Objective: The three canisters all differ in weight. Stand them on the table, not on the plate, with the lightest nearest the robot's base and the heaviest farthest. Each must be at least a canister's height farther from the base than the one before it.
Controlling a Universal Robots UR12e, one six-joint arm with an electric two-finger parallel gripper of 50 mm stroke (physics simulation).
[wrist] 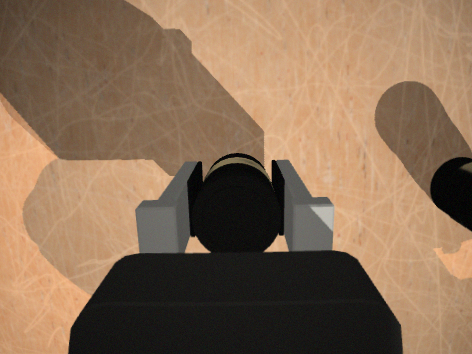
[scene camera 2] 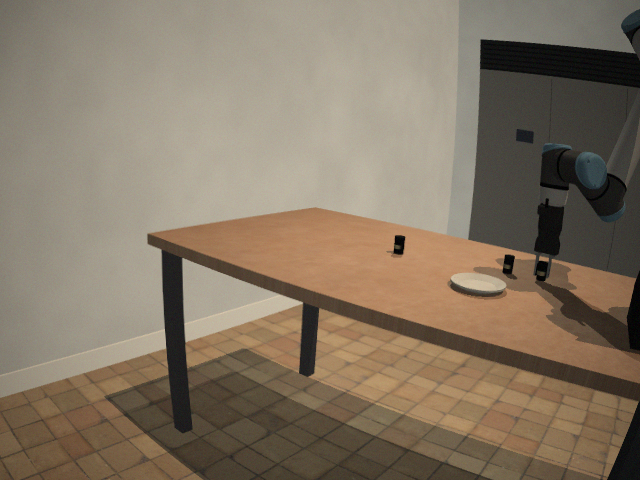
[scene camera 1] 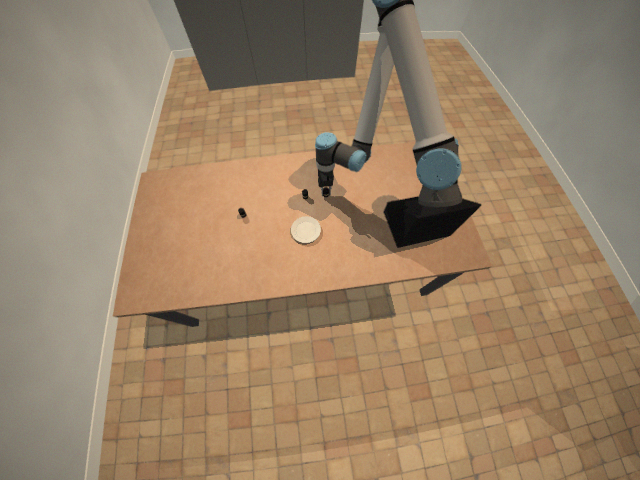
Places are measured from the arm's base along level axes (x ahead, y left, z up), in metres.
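Pixels of known places: gripper, fingertip midpoint: (wrist: 237, 184) (scene camera 2: 541, 276) (scene camera 1: 326, 194); arm's base, origin of the base link: (scene camera 1: 439, 201).
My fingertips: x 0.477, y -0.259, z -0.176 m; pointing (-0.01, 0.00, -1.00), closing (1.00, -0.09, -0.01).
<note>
Ahead of a thing's pixels: the offset from my fingertips to its top centre. Level surfaces: height alone.
My gripper (scene camera 1: 325, 190) (scene camera 2: 542, 273) (wrist: 237, 184) points down and is shut on a black canister {dx +0.000, dy -0.002, dz +0.040 m} (scene camera 1: 326, 192) (scene camera 2: 541, 270) (wrist: 236, 215) with a tan band. The canister is upright, at or just above the table {dz -0.016 m} (scene camera 1: 206, 258) (scene camera 2: 310, 248); I cannot tell whether it touches. A second black canister {dx +0.111, dy -0.016, dz +0.035 m} (scene camera 1: 305, 193) (scene camera 2: 508, 264) (wrist: 457, 187) stands close beside it, a little farther from the base; it is cut off at the right edge of the wrist view. A third black canister {dx +0.452, dy +0.029, dz +0.035 m} (scene camera 1: 242, 212) (scene camera 2: 399, 244) stands upright, much farther from the base.
A white plate {dx +0.145, dy +0.187, dz +0.000 m} (scene camera 1: 306, 230) (scene camera 2: 477, 283) lies on the table, in front of the second canister in scene camera 1. The robot's black base mount (scene camera 1: 431, 222) is at the table's right end. Arm shadows fall around the held canister.
</note>
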